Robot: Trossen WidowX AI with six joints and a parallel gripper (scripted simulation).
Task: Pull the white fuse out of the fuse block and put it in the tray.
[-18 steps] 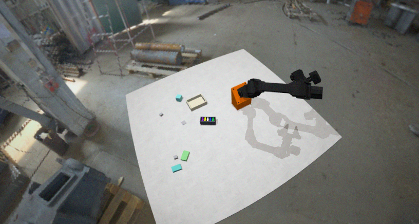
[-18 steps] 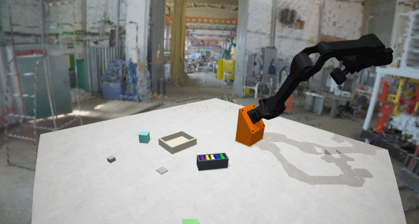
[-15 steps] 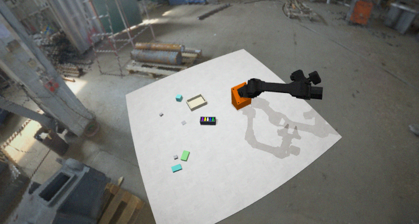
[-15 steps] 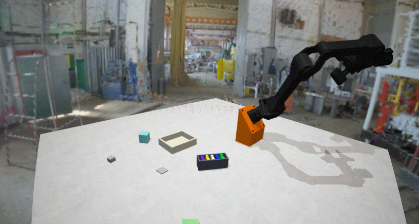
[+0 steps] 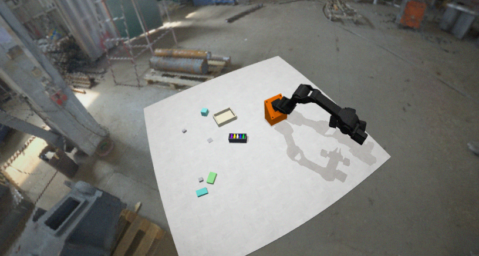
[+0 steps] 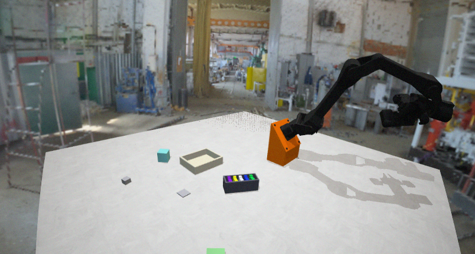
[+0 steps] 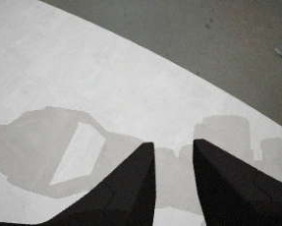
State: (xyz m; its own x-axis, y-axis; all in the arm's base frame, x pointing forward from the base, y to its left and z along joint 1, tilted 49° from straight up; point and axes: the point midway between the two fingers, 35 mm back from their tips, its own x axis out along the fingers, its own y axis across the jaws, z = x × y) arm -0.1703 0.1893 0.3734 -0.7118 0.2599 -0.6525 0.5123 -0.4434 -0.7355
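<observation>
My gripper tip is now 490 mm short of the white fuse, 380 mm to the left of it and 180 mm above it. The rest, counted from my gripper tip: blue fuse 470 mm ahead, 370 mm to the right, 180 mm below; yellow fuse 500 mm ahead, 390 mm to the right, 180 mm below; green fuse 460 mm ahead, 360 mm to the right, 180 mm below.
</observation>
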